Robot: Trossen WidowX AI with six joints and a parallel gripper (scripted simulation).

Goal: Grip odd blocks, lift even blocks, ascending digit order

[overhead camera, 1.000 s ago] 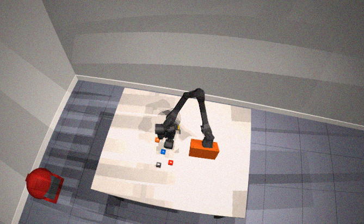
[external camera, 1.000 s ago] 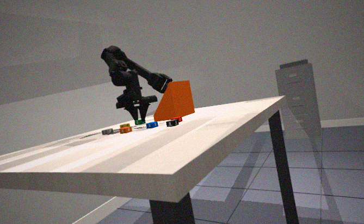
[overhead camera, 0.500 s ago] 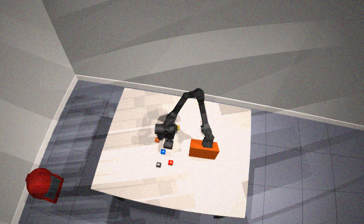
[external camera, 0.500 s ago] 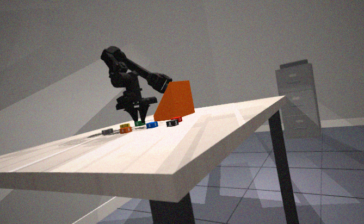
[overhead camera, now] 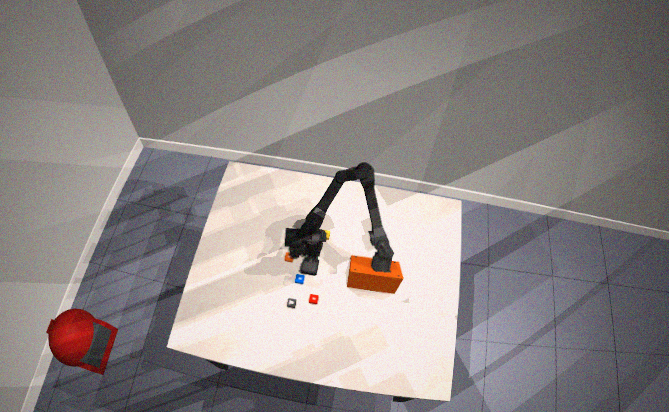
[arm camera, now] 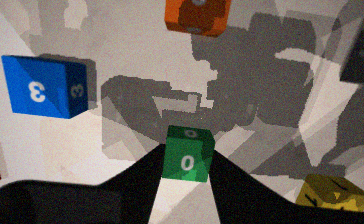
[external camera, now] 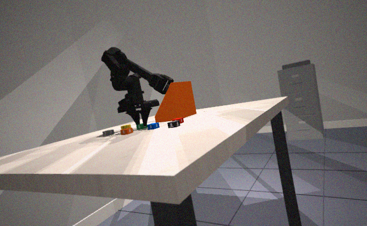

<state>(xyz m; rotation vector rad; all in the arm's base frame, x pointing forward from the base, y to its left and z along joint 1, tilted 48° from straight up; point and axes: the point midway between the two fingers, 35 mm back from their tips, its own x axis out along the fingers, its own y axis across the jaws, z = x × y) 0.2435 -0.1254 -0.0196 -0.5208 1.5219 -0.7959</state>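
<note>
Now: gripper tip right at the green block. Round my gripper tip: yellow block: 12 cm to the right, 4 cm behind; orange block: 10 cm ahead; blue block: 9 cm to the left, 5 cm ahead.
</note>
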